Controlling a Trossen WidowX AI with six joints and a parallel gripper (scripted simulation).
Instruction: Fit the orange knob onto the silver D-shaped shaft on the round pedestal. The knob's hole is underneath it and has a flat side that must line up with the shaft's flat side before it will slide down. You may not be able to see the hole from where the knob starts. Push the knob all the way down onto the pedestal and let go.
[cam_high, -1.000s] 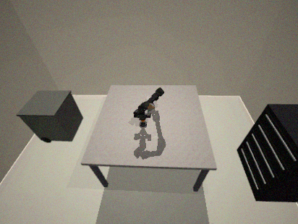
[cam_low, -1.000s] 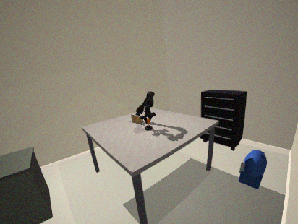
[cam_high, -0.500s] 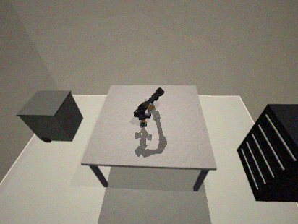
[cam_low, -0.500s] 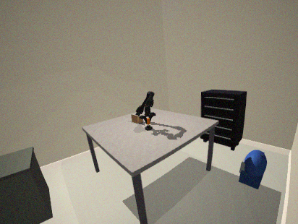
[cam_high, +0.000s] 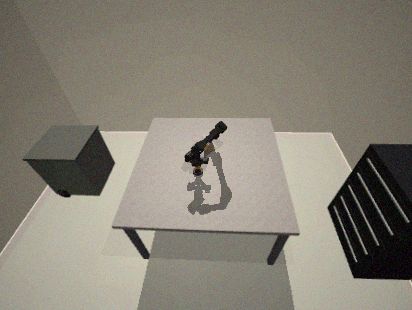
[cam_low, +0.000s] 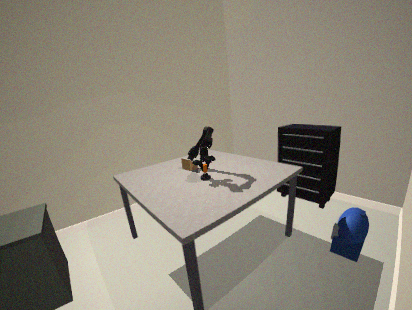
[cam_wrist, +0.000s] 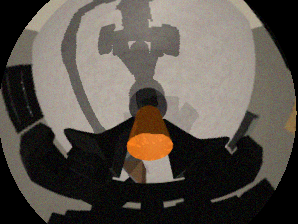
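The orange knob is 3 cm above my gripper tip. Also, from my gripper tip: dark round pedestal: 4 cm below.
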